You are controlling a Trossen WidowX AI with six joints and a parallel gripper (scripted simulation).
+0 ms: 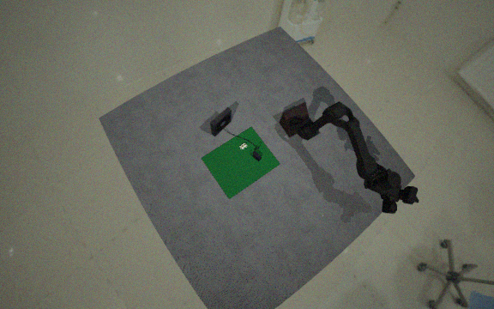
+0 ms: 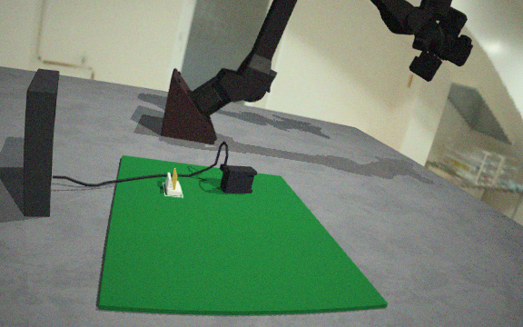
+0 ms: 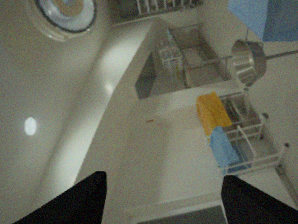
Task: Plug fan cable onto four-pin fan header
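The dark fan cable plug is 510 mm to the right of my gripper tip, 410 mm ahead of it and 300 mm below it. From my gripper tip the other things lie so: white four-pin header: 590 mm to the right, 440 mm ahead, 320 mm below; then green board: 530 mm to the right, 490 mm ahead, 330 mm below; then black fan: 720 mm to the right, 500 mm ahead, 260 mm below.
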